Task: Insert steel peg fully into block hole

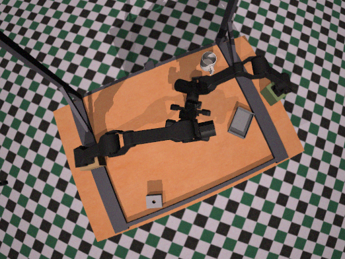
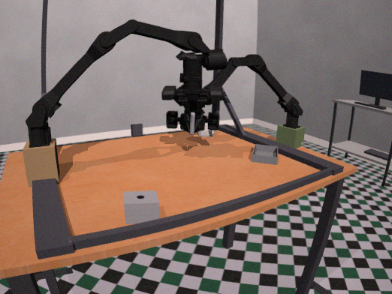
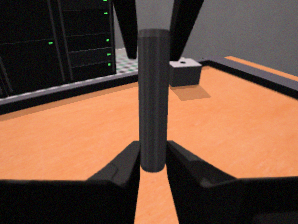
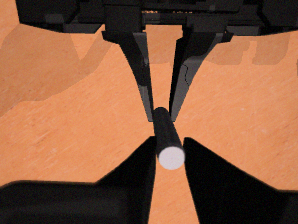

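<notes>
My right hand is 26 cm to the left of the grey block, 26 cm short of it and 16 cm above it. The rest, counted from my right hand: grey tray (30 cm to the left, 19 cm below, 4 cm ahead).
</notes>
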